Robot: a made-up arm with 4 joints.
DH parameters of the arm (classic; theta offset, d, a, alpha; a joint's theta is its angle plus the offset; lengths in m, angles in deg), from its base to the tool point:
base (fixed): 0 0.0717 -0.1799 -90
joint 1: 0 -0.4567 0.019 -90
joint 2: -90 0.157 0.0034 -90
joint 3: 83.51 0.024 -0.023 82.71
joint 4: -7.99 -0.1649 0.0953 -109
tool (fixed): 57.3 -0.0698 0 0
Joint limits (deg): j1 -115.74..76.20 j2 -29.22..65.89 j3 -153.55..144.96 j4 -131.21..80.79
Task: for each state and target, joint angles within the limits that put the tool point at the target. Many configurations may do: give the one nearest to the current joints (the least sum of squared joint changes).
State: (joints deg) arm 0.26 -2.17 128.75 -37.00
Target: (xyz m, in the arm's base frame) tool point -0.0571 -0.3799 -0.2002
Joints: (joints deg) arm -26.37 26.62 144.96 7.08
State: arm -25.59 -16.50 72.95 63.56
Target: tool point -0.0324 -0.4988 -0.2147
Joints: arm -6.87 -27.32 94.07 72.71
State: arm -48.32 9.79 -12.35 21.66
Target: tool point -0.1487 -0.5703 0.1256
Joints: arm -93.80 -2.29 -7.24 53.82
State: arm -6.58 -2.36 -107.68 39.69
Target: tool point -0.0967 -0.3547 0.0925
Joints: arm -32.51 12.22 -92.47 59.57
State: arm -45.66 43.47 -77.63 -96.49
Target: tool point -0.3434 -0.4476 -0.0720
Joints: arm 1.51 65.89 -33.87 -87.95
